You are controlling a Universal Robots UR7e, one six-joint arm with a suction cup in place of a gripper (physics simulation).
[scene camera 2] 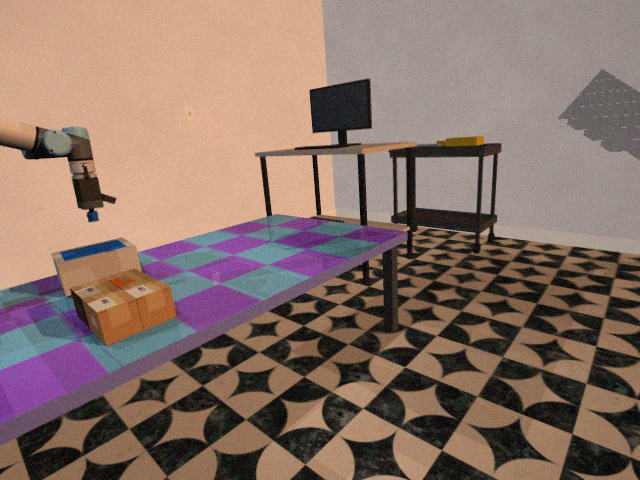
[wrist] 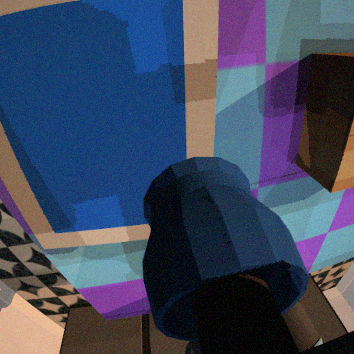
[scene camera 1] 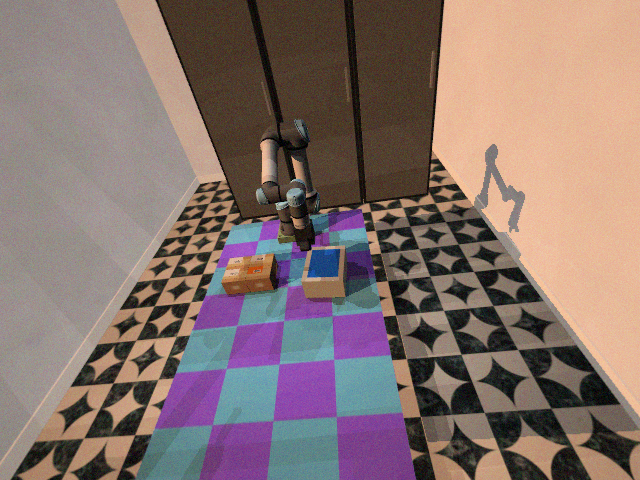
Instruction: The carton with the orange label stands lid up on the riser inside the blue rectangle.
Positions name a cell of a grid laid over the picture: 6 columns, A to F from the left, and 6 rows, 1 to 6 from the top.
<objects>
riser: scene camera 2 A4; wrist B2; scene camera 1 D4
</objects>
